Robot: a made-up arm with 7 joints. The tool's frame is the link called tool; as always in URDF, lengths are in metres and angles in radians. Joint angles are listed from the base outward.
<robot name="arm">
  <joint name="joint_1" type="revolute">
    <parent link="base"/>
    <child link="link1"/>
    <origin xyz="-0.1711 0.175 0.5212" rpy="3.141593 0 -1.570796"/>
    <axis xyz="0 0 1"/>
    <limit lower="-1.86" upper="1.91"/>
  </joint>
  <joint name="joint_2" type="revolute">
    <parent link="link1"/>
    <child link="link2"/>
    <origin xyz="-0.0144 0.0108 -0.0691" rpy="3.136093 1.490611 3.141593"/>
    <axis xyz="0 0 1"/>
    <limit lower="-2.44" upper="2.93"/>
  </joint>
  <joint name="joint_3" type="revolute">
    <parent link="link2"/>
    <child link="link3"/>
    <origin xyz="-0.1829 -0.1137 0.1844" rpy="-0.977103 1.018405 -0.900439"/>
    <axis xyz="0 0 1"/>
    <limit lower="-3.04" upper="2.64"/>
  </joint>
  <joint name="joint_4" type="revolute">
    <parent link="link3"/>
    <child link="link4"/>
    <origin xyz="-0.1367 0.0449 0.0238" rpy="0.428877 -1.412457 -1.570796"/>
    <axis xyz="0 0 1"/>
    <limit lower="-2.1" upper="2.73"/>
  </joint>
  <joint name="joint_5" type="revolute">
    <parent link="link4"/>
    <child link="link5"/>
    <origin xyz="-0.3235 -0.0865 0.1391" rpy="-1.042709 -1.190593 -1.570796"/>
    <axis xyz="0 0 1"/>
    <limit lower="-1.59" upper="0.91"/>
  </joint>
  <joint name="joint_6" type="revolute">
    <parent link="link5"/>
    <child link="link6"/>
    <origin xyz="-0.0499 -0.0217 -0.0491" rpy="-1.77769 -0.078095 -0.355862"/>
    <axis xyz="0 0 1"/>
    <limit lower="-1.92" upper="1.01"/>
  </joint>
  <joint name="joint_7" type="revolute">
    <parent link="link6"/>
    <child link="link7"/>
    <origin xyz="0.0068 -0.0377 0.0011" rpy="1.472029 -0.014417 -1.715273"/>
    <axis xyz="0 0 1"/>
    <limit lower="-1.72" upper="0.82"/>
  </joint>
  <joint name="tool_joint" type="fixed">
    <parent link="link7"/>
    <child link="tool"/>
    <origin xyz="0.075 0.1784 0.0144" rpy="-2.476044 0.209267 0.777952"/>
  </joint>
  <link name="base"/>
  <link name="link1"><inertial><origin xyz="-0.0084 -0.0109 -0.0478"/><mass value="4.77"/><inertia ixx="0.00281" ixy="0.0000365" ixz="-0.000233" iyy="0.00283" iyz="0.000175" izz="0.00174"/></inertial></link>
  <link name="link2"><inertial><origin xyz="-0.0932 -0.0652 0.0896"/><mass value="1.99"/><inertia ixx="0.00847" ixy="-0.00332" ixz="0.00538" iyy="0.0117" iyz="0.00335" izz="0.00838"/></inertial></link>
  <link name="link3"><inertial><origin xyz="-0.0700 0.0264 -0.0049"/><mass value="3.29"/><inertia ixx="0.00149" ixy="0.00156" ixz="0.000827" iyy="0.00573" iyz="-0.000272" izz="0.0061"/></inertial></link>
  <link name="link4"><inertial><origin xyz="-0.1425 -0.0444 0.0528"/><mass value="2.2"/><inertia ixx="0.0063" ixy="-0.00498" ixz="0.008" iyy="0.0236" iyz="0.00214" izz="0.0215"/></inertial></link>
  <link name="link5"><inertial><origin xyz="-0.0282 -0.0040 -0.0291"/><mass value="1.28"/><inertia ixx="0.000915" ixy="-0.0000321" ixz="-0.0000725" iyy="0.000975" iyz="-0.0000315" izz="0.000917"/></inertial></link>
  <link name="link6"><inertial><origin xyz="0.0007 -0.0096 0.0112"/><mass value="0.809"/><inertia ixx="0.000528" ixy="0" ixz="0" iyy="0.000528" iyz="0" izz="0.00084"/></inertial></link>
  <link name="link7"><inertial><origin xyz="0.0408 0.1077 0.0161"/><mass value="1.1"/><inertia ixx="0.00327" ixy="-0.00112" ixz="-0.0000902" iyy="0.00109" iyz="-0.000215" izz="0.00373"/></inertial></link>
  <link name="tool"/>
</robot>
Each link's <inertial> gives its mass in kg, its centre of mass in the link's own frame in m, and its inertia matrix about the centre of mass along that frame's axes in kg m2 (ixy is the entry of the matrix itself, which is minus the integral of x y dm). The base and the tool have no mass. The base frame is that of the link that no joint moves.
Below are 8 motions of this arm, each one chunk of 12 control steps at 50 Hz.
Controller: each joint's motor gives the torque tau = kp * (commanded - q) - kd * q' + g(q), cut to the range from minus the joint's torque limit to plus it. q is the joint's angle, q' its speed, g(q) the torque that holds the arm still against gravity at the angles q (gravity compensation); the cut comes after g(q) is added. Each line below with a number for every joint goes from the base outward.
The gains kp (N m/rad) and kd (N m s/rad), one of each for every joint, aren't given. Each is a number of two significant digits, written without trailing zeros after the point. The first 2 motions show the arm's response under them.
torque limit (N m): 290 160 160 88 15 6.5 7
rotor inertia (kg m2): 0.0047 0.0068 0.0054 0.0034 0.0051 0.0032 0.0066
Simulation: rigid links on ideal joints. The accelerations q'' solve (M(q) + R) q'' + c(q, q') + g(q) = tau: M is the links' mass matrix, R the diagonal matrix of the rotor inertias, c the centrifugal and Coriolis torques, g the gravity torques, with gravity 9.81 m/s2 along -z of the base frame. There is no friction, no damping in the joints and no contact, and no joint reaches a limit. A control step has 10 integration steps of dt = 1/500 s. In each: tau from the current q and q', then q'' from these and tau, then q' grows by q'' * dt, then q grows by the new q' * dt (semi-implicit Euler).
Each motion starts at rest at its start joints. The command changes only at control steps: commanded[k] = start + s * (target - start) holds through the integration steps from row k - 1 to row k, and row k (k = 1, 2, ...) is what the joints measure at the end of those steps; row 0 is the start. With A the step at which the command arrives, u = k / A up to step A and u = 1 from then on. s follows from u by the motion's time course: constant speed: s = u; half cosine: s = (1 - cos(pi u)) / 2; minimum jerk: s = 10 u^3 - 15 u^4 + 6 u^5; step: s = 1 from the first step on.
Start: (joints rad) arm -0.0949 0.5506 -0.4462 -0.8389 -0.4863 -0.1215 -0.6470
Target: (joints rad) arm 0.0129 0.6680 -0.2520 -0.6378 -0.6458 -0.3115 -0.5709
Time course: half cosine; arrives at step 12
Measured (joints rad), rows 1 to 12:
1: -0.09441 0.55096 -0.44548 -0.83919 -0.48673 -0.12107 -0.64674
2: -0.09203 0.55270 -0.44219 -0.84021 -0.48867 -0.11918 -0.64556
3: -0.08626 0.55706 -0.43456 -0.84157 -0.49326 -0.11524 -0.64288
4: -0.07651 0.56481 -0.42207 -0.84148 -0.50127 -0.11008 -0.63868
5: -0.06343 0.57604 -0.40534 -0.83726 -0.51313 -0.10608 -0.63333
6: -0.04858 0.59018 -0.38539 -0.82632 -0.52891 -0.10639 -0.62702
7: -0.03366 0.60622 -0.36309 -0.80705 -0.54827 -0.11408 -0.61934
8: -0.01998 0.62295 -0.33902 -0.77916 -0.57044 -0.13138 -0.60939
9: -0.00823 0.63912 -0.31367 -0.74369 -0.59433 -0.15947 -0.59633
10: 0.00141 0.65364 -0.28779 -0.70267 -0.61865 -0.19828 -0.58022
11: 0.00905 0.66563 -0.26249 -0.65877 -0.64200 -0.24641 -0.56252
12: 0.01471 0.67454 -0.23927 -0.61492 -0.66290 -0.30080 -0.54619
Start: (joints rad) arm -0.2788 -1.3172 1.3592 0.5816 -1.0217 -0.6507 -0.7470
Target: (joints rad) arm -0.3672 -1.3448 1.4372 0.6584 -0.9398 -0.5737 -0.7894
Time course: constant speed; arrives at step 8
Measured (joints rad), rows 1 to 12:
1: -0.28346 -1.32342 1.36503 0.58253 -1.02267 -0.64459 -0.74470
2: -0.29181 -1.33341 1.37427 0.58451 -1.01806 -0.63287 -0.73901
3: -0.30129 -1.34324 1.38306 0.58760 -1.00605 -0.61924 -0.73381
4: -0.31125 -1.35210 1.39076 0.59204 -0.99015 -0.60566 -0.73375
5: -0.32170 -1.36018 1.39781 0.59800 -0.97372 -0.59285 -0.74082
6: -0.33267 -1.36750 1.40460 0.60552 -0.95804 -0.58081 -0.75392
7: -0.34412 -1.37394 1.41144 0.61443 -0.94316 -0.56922 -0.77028
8: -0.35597 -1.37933 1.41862 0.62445 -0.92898 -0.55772 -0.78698
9: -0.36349 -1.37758 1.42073 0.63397 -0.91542 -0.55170 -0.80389
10: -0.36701 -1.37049 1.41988 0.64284 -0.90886 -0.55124 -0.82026
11: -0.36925 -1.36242 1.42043 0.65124 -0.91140 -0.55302 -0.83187
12: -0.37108 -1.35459 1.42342 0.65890 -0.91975 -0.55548 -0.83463
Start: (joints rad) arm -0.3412 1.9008 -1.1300 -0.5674 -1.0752 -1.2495 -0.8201
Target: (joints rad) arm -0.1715 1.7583 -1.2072 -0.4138 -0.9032 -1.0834 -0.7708
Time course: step
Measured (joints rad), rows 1 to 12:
1: -0.28799 1.84933 -1.24966 -0.56131 -1.00962 -1.30662 -0.78008
2: -0.22738 1.81477 -1.31776 -0.56263 -0.96428 -1.29879 -0.69361
3: -0.18474 1.82417 -1.28983 -0.55600 -0.95041 -1.22107 -0.61046
4: -0.15731 1.83906 -1.24732 -0.53111 -0.92838 -1.13427 -0.58111
5: -0.14252 1.84199 -1.22357 -0.48971 -0.89420 -1.07630 -0.62249
6: -0.13873 1.83248 -1.20868 -0.44468 -0.86202 -1.05161 -0.71666
7: -0.14227 1.81231 -1.19294 -0.40653 -0.83645 -1.04871 -0.82650
8: -0.14819 1.78460 -1.17747 -0.37720 -0.81413 -1.05844 -0.91627
9: -0.15335 1.75452 -1.16523 -0.35481 -0.79717 -1.07583 -0.96685
10: -0.15668 1.72714 -1.15727 -0.33775 -0.79409 -1.09753 -0.97676
11: -0.15815 1.70575 -1.15346 -0.32508 -0.81229 -1.12031 -0.95411
12: -0.15809 1.69157 -1.15312 -0.31607 -0.85235 -1.14022 -0.90915

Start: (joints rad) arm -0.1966 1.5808 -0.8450 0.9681 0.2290 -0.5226 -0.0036
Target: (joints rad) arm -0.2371 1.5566 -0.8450 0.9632 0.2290 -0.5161 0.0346
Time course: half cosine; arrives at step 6
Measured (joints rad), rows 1 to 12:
1: -0.19745 1.58064 -0.84458 0.96875 0.22853 -0.52234 -0.00347
2: -0.20113 1.57970 -0.84268 0.97111 0.22652 -0.52128 -0.00277
3: -0.20877 1.57707 -0.83852 0.97487 0.22260 -0.51929 -0.00054
4: -0.21922 1.57231 -0.83268 0.97804 0.21831 -0.51725 0.00455
5: -0.22956 1.56608 -0.82715 0.97839 0.21643 -0.51679 0.01346
6: -0.23658 1.56005 -0.82450 0.97494 0.21916 -0.51946 0.02573
7: -0.23902 1.55592 -0.82632 0.96899 0.22621 -0.52525 0.03908
8: -0.23844 1.55434 -0.83215 0.96342 0.23427 -0.53183 0.05006
9: -0.23743 1.55461 -0.84002 0.96009 0.23927 -0.53561 0.05555
10: -0.23749 1.55548 -0.84787 0.95872 0.23931 -0.53393 0.05455
11: -0.23868 1.55597 -0.85438 0.95798 0.23560 -0.52655 0.04859
12: -0.24030 1.55577 -0.85920 0.95687 0.23108 -0.51563 0.04068

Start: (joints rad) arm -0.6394 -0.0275 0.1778 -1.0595 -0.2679 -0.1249 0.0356
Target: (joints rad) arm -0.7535 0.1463 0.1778 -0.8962 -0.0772 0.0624 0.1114
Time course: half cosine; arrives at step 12
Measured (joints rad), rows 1 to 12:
1: -0.64028 -0.02778 0.17706 -1.05893 -0.26653 -0.12337 0.03607
2: -0.64340 -0.02830 0.17479 -1.05699 -0.26097 -0.11613 0.03826
3: -0.64931 -0.02807 0.17142 -1.05346 -0.24945 -0.09915 0.04337
4: -0.65807 -0.02570 0.16785 -1.04835 -0.23222 -0.07162 0.05171
5: -0.66951 -0.01996 0.16485 -1.04145 -0.21086 -0.03609 0.06263
6: -0.68318 -0.00992 0.16294 -1.03221 -0.18724 0.00284 0.07486
7: -0.69828 0.00489 0.16242 -1.01984 -0.16284 0.03994 0.08710
8: -0.71377 0.02441 0.16338 -1.00354 -0.13873 0.07052 0.09839
9: -0.72853 0.04805 0.16578 -0.98281 -0.11588 0.09111 0.10830
10: -0.74144 0.07480 0.16954 -0.95784 -0.09567 0.09985 0.11685
11: -0.75157 0.10333 0.17461 -0.92966 -0.07996 0.09644 0.12427
12: -0.75827 0.13211 0.18104 -0.90023 -0.07092 0.08189 0.13043

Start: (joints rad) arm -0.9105 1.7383 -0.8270 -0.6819 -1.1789 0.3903 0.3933
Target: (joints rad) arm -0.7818 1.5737 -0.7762 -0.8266 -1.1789 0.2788 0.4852
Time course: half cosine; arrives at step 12
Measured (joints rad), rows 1 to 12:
1: -0.90988 1.73776 -0.82716 -0.68278 -1.17910 0.38980 0.39411
2: -0.90699 1.73524 -0.82750 -0.68713 -1.18005 0.38776 0.39784
3: -0.90009 1.72929 -0.82745 -0.69789 -1.18213 0.38347 0.40640
4: -0.88847 1.71925 -0.82618 -0.71627 -1.18483 0.37668 0.41988
5: -0.87268 1.70539 -0.82324 -0.74102 -1.18681 0.36730 0.43654
6: -0.85417 1.68865 -0.81869 -0.76910 -1.18666 0.35530 0.45376
7: -0.83474 1.67012 -0.81282 -0.79696 -1.18378 0.34104 0.46916
8: -0.81616 1.65088 -0.80602 -0.82142 -1.17871 0.32549 0.48124
9: -0.79987 1.63185 -0.79866 -0.84013 -1.17284 0.31011 0.48936
10: -0.78700 1.61389 -0.79108 -0.85154 -1.16785 0.29642 0.49342
11: -0.77829 1.59784 -0.78362 -0.85485 -1.16503 0.28569 0.49348
12: -0.77421 1.58453 -0.77662 -0.84987 -1.16497 0.27863 0.48958

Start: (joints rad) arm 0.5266 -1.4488 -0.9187 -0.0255 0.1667 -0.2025 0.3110
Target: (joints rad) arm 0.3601 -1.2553 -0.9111 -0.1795 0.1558 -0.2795 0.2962
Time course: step
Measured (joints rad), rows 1 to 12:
1: 0.49148 -1.45915 -0.94662 -0.05189 0.16976 -0.20234 0.34078
2: 0.43327 -1.46739 -0.97419 -0.10506 0.13523 -0.19203 0.36949
3: 0.39092 -1.44652 -0.96238 -0.14918 0.06159 -0.17747 0.36230
4: 0.36741 -1.39540 -0.92923 -0.16074 0.00942 -0.17460 0.34015
5: 0.35269 -1.33192 -0.89842 -0.14585 0.01429 -0.19403 0.32880
6: 0.33937 -1.27233 -0.87270 -0.12775 0.06347 -0.23735 0.33214
7: 0.32462 -1.22391 -0.85043 -0.12124 0.12790 -0.29482 0.33919
8: 0.30976 -1.18651 -0.83433 -0.12567 0.18313 -0.34996 0.33534
9: 0.29816 -1.15799 -0.82778 -0.13476 0.21533 -0.38953 0.31071
10: 0.29260 -1.13770 -0.83099 -0.14504 0.22333 -0.40979 0.26622
11: 0.29404 -1.12648 -0.84177 -0.15657 0.21652 -0.41386 0.21371
12: 0.30192 -1.12528 -0.85769 -0.17026 0.20764 -0.40604 0.16957

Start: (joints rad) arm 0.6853 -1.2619 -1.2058 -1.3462 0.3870 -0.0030 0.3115
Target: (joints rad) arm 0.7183 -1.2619 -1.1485 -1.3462 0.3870 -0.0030 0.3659
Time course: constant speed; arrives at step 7
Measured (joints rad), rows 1 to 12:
1: 0.68673 -1.26133 -1.20470 -1.34583 0.38716 -0.00545 0.31205
2: 0.69074 -1.26007 -1.20114 -1.34526 0.38802 -0.01015 0.31460
3: 0.69672 -1.25872 -1.19457 -1.34532 0.38960 -0.01389 0.32051
4: 0.70334 -1.25783 -1.18520 -1.34658 0.39127 -0.01444 0.33018
5: 0.70954 -1.25755 -1.17372 -1.34896 0.39222 -0.01179 0.34279
6: 0.71491 -1.25773 -1.16118 -1.35178 0.39215 -0.00750 0.35660
7: 0.71959 -1.25815 -1.14870 -1.35418 0.39135 -0.00332 0.36966
8: 0.72255 -1.25931 -1.13836 -1.35590 0.39021 0.00178 0.38009
9: 0.72295 -1.26133 -1.13210 -1.35650 0.38866 0.00710 0.38590
10: 0.72150 -1.26350 -1.13048 -1.35518 0.38682 0.01003 0.38583
11: 0.71947 -1.26513 -1.13296 -1.35158 0.38514 0.00929 0.38026
12: 0.71783 -1.26601 -1.13824 -1.34618 0.38398 0.00557 0.37118

